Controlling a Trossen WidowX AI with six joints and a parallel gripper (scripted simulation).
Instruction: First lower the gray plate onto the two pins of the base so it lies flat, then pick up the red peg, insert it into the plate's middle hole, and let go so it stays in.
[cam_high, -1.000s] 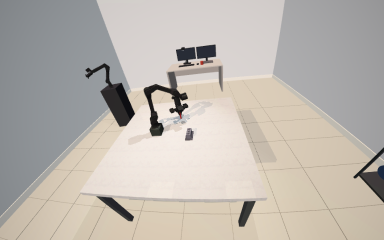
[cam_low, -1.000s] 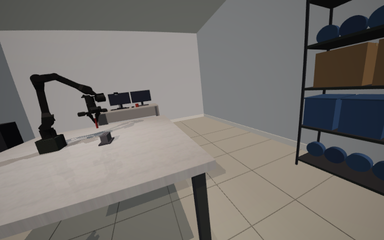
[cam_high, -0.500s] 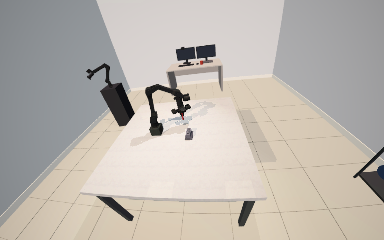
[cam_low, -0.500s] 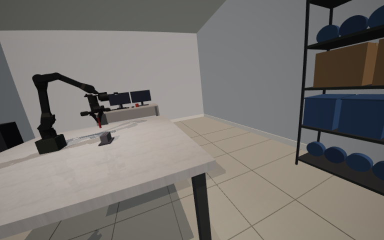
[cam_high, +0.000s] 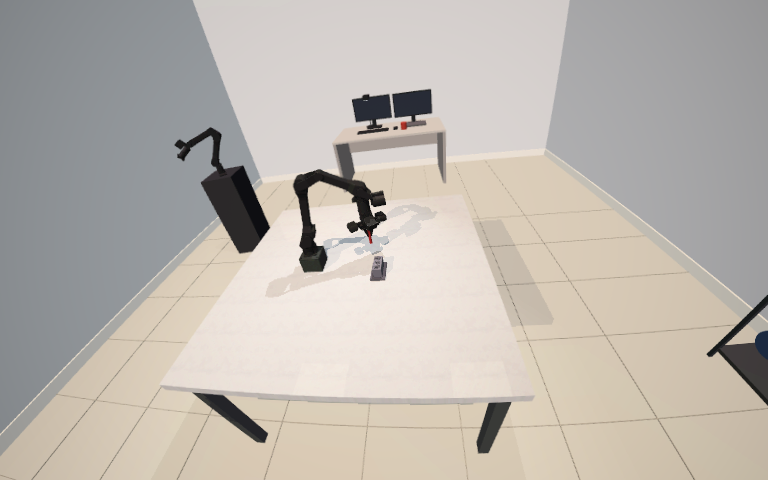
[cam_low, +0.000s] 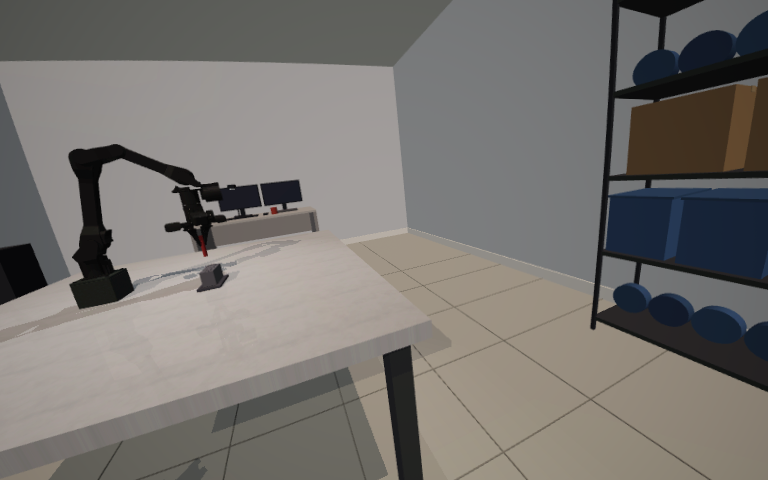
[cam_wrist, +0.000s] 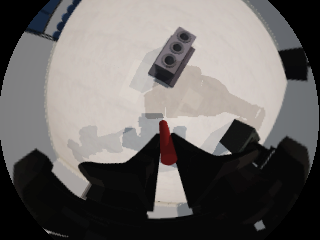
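Now: gripper tip 14 cm to the left of the gray plate, 7 cm above it and 2 cm short of it. From my gripper tip the other things lie so: red peg (right at my gripper tip).
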